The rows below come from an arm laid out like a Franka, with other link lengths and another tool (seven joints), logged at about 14 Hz.
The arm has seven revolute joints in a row. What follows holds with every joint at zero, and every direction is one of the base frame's. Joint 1 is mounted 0.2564 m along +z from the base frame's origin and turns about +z. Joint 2 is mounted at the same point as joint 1 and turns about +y. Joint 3 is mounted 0.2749 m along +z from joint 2 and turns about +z. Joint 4 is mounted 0.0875 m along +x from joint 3 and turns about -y. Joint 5 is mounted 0.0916 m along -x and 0.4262 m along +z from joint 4 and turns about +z. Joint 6 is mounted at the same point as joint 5 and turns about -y. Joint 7 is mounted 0.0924 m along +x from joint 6 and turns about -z. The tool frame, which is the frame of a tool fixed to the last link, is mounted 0.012 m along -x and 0.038 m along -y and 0.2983 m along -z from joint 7; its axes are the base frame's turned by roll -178.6, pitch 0 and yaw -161.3 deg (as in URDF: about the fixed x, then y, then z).
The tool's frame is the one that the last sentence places.
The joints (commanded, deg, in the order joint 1, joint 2, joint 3, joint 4, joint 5, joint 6, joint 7), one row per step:
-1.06 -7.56 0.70 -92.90 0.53 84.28 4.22
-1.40 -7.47 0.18 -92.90 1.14 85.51 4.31
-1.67 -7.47 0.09 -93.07 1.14 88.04 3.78
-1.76 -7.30 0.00 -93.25 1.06 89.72 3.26
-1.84 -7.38 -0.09 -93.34 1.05 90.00 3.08
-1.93 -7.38 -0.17 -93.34 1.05 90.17 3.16
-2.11 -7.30 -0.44 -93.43 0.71 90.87 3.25
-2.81 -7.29 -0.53 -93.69 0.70 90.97 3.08
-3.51 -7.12 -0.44 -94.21 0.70 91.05 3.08
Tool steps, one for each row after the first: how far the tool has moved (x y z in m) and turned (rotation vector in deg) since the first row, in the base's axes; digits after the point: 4 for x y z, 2 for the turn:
0.0060 -0.0051 0.0004 0.66 -1.15 -0.91
0.0186 -0.0091 0.0026 0.63 -3.52 -0.78
0.0272 -0.0117 0.0021 0.51 -4.85 -0.46
0.0282 -0.0135 0.0026 0.50 -5.13 -0.46
0.0288 -0.0152 0.0029 0.50 -5.30 -0.71
0.0317 -0.0217 0.0027 0.15 -5.82 -1.26
0.0307 -0.0296 0.0004 0.12 -5.65 -1.89
0.0291 -0.0356 -0.0059 0.10 -5.04 -2.50

